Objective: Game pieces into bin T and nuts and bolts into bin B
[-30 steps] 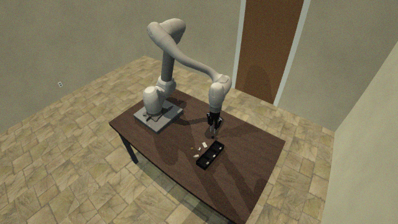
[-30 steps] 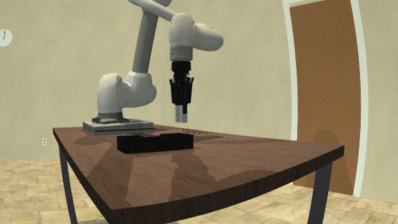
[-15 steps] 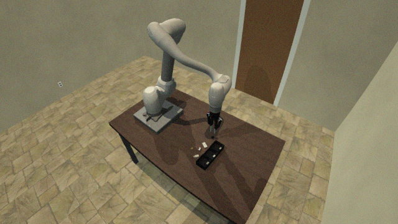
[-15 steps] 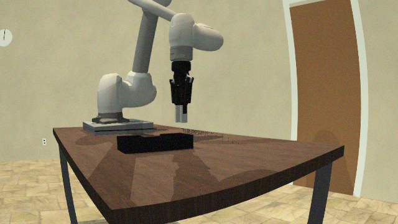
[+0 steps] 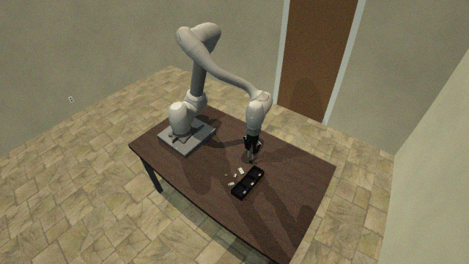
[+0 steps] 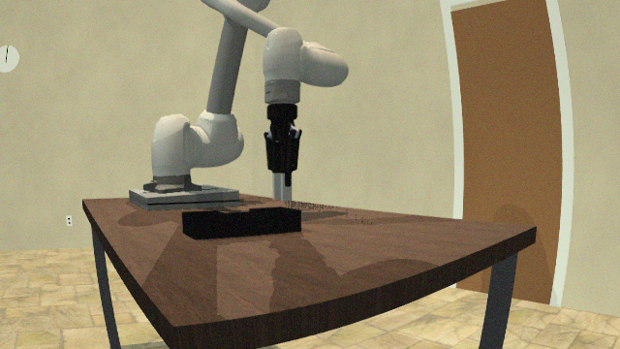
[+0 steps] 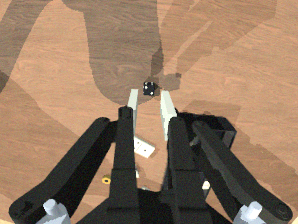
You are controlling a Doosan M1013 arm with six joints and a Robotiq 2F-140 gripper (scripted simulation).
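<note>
Right now the dark piece is 80 mm below my hand. The rest, counted from my hand: white domino (100 mm to the right, 80 mm below, 20 mm behind); gold ring-shaped nut (190 mm to the right, 90 mm behind, 80 mm below); black bin (170 mm to the right, 70 mm below, 70 mm ahead).
</note>
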